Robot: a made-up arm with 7 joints. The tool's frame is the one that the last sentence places.
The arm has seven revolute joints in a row. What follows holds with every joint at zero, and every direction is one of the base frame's. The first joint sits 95.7 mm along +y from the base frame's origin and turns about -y. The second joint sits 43.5 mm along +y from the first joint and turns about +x. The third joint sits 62.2 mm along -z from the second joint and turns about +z. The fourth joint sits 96.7 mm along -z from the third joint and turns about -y. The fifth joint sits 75.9 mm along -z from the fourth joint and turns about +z. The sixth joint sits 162 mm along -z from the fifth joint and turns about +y. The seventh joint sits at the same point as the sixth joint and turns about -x. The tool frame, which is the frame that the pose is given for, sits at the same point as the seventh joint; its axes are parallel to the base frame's.
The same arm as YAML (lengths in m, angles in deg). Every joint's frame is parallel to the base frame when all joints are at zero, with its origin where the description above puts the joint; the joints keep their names.
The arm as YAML. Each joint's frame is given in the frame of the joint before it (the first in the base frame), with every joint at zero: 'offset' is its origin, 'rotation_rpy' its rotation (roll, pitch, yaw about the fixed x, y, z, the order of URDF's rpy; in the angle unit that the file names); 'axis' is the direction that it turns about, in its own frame. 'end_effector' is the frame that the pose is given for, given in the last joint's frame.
length_unit: m
angle_unit: deg
chain:
  - id: joint 1
    offset: [0.0, 0.0957, 0.0]
    rotation_rpy: [0.0, 0.0, 0.0]
    axis: "-y"
  - id: joint 2
    offset: [0.0, 0.0435, 0.0]
    rotation_rpy: [0.0, 0.0, 0.0]
    axis: "+x"
  - id: joint 3
    offset: [0.0, 0.0, -0.0622]
    rotation_rpy: [0.0, 0.0, 0.0]
    axis: "+z"
  - id: joint 4
    offset: [0.0, 0.0, -0.0967]
    rotation_rpy: [0.0, 0.0, 0.0]
    axis: "-y"
  - id: joint 5
    offset: [0.0, 0.0, -0.0759]
    rotation_rpy: [0.0, 0.0, 0.0]
    axis: "+z"
  - id: joint 6
    offset: [0.0, 0.0, -0.162]
    rotation_rpy: [0.0, 0.0, 0.0]
    axis: "+y"
  - id: joint 7
    offset: [0.0, 0.0, 0.0]
    rotation_rpy: [0.0, 0.0, 0.0]
    axis: "-x"
end_effector:
  offset: [0.0, 0.0, 0.0]
  rotation_rpy: [0.0, 0.0, 0.0]

